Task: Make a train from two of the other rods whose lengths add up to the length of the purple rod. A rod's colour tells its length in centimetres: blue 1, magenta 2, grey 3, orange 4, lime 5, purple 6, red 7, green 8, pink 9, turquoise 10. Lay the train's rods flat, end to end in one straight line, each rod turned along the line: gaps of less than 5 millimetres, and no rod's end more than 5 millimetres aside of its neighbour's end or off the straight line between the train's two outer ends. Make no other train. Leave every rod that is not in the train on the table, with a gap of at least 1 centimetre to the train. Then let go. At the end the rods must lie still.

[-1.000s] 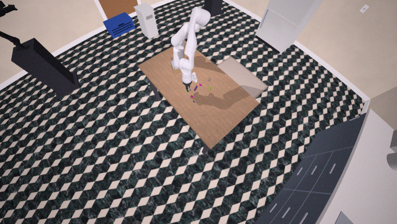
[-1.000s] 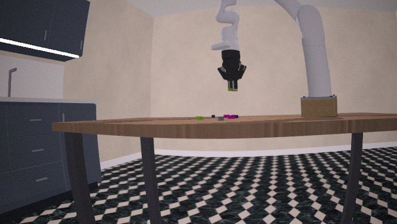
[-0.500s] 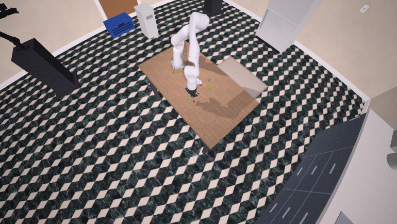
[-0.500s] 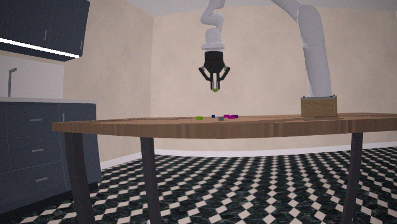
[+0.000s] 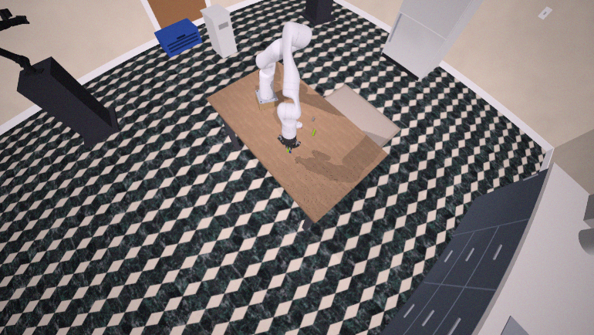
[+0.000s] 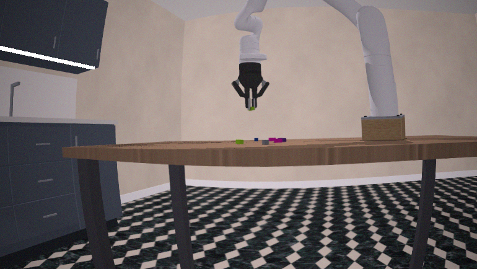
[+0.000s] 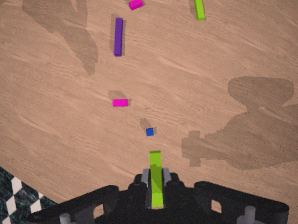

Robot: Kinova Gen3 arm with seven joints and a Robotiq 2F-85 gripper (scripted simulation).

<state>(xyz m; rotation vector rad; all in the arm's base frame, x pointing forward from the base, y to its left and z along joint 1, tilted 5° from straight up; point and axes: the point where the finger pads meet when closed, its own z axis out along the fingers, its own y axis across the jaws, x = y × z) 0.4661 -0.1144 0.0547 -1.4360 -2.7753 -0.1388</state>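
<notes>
My hand is 120 mm above the blue rod, 20 mm to the right of it and 20 mm past it. Round my hand: purple rod (140 mm behind, 120 mm to the left, 120 mm below); then grey rod (300 mm to the left, 160 mm behind, 120 mm below).
</notes>
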